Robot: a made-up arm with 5 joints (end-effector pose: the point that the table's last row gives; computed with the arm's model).
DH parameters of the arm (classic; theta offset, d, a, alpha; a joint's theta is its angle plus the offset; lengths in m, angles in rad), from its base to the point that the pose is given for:
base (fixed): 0 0 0.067 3.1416
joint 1: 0 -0.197 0.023 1.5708
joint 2: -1.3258 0 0.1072 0
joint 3: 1.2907 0 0.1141 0
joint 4: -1.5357 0.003 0 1.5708
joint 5: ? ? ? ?
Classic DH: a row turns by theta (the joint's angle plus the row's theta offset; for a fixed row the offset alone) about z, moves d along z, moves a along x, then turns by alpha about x.
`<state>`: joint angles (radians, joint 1 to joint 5).
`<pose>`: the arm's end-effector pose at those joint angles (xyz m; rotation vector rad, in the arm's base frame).
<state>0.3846 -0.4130 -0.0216 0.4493 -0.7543</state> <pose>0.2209 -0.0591 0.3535 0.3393 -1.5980 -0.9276</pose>
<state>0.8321 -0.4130 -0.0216 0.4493 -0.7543</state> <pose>0.1802 -0.1198 0.3535 -0.0248 -1.7068 -1.2636</pose>
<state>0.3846 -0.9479 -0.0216 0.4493 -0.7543</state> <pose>0.1286 -0.0217 0.4039 0.4513 -2.1255 -0.7047</pose>
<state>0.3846 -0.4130 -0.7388 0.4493 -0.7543</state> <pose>0.1535 -0.0318 0.4460 0.4884 -2.3003 -0.6100</pose>
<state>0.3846 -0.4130 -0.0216 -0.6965 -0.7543</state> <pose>0.1900 -0.0466 0.4068 0.5725 -2.6965 -0.3447</pose>
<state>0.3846 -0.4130 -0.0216 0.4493 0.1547</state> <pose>0.2209 -0.0591 0.3535 -0.3789 -1.5135 -0.2199</pose>
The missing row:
joint 5: -0.0487 -0.058 0 0
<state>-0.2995 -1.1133 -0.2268 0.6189 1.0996</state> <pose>0.0727 0.0049 0.4165 -0.8779 -2.2258 0.6765</pose>
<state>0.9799 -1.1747 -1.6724 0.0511 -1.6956</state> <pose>-0.0574 0.1908 0.3100 -0.8921 2.2194 -1.6446</pose>
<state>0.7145 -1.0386 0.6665 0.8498 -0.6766</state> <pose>0.1467 -0.0651 0.2907 0.0064 -1.1844 -1.2836</pose>
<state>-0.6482 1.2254 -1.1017 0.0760 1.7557</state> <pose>0.3045 0.1836 0.1861 -0.8501 -1.4530 1.9012</pose>
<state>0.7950 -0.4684 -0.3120 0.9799 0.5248</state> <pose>0.1632 -0.0938 0.3731 -0.8170 -1.1076 -0.2671</pose>
